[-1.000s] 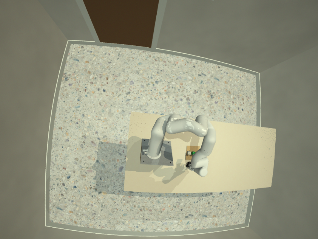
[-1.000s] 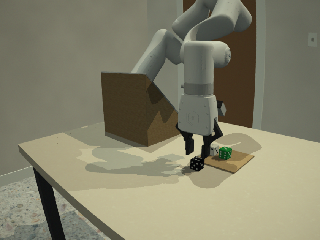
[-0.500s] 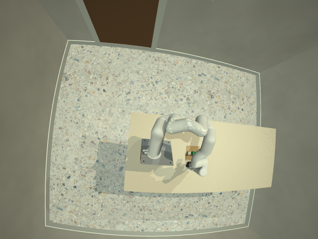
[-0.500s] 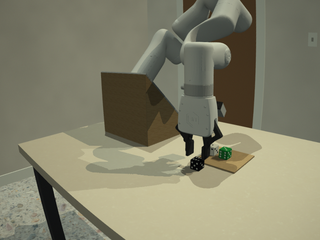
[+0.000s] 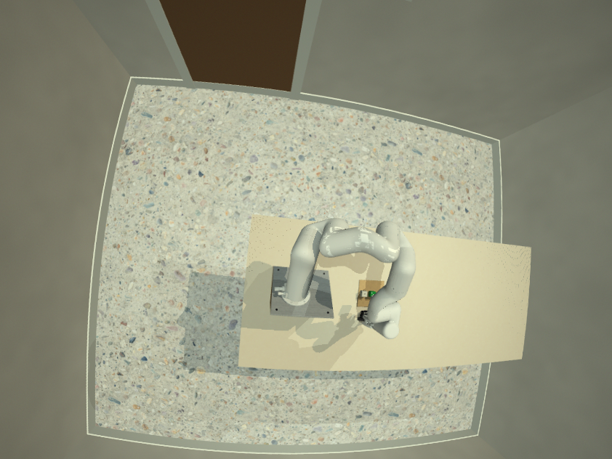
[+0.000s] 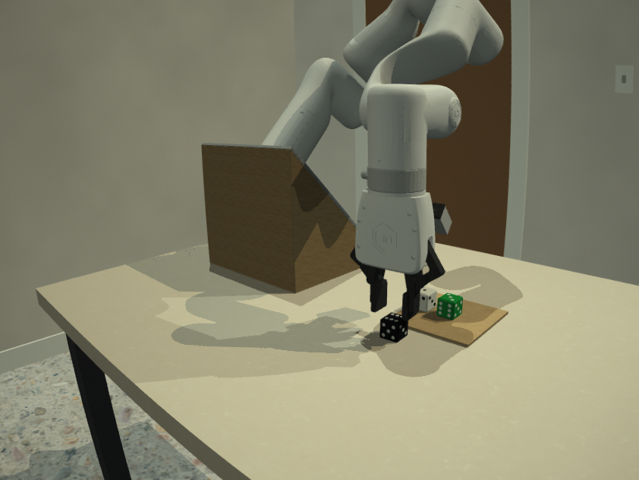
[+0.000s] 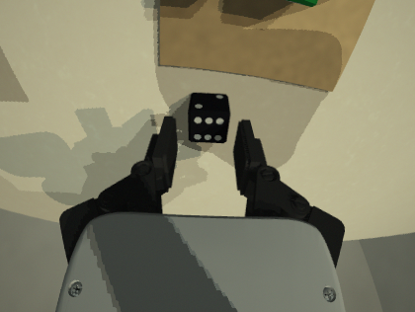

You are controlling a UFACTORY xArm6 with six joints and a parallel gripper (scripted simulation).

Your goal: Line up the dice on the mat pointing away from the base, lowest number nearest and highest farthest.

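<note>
Now: hand 40 mm above the black die. The rest, counted from my hand: white die: 110 mm to the left, 40 mm below, 10 mm behind; then green die: 100 mm to the left, 40 mm below, 40 mm ahead; then brown mat: 100 mm to the left, 50 mm below, 40 mm ahead.
</note>
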